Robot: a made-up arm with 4 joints.
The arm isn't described. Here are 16 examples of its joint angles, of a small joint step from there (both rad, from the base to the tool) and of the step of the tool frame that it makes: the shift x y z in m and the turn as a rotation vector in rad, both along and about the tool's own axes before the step.
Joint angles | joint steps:
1: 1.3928 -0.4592 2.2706 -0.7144 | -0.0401 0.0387 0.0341 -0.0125
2: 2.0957 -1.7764 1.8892 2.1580 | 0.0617 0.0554 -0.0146 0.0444
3: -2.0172 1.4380 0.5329 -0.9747 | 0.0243 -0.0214 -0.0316 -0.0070
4: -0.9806 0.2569 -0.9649 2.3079 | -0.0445 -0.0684 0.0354 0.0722
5: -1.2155 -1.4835 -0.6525 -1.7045 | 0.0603 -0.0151 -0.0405 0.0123
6: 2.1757 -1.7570 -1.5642 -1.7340 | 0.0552 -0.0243 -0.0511 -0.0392
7: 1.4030 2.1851 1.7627 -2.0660 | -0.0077 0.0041 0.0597 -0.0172
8: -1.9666 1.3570 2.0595 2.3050 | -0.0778 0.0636 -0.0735 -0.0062
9: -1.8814 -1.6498 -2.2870 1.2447 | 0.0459 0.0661 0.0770 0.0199
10: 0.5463 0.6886 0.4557 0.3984 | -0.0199 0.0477 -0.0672 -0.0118
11: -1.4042 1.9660 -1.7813 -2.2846 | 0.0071 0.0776 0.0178 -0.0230
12: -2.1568 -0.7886 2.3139 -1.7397 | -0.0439 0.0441 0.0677 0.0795
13: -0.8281 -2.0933 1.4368 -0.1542 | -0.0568 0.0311 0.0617 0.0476
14: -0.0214 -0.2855 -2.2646 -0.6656 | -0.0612 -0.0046 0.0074 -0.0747
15: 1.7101 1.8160 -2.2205 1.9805 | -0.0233 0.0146 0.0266 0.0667
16: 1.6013 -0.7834 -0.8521 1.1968 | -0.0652 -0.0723 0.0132 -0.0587
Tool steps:
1: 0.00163 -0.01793 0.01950 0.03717 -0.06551 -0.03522
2: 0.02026 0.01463 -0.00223 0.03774 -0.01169 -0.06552
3: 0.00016 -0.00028 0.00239 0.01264 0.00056 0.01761
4: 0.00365 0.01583 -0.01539 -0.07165 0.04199 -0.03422
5: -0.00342 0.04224 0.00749 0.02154 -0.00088 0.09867
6: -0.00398 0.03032 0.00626 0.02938 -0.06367 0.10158
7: 0.00475 -0.01386 -0.00059 -0.02119 -0.02022 -0.04931
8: 0.02486 0.02534 0.00762 0.08892 -0.06957 -0.12176
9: 0.00726 -0.00526 0.01122 -0.03127 0.07005 0.04297
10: 0.01332 0.02305 -0.00817 -0.05509 -0.01759 -0.07659
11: -0.01869 -0.00338 -0.00821 -0.00226 0.05243 -0.03038
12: 0.03286 -0.02437 0.00407 -0.00434 0.02580 -0.09839
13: -0.01381 -0.04548 0.03540 0.11355 0.01377 0.00956
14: -0.01010 -0.00120 0.00817 0.04628 -0.11559 0.01629
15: 0.00502 -0.00272 0.00081 -0.00534 0.08190 0.00194
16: -0.01537 -0.00633 -0.00694 -0.05087 -0.08321 0.08789
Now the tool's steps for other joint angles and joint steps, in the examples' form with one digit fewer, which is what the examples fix.
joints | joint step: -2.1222 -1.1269 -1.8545 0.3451 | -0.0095 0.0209 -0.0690 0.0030
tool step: 0.0125 0.0273 -0.0127 -0.0604 0.0215 -0.0107
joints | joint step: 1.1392 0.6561 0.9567 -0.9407 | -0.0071 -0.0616 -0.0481 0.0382
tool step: 0.0007 0.0232 -0.0210 -0.0060 0.0911 0.0610
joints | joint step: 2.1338 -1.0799 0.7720 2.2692 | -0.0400 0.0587 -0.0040 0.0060
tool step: -0.0173 -0.0294 -0.0058 0.0229 -0.0206 0.0596
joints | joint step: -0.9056 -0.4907 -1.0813 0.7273 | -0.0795 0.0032 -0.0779 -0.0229
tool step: 0.0298 0.0285 -0.0044 -0.0711 0.0105 0.0200
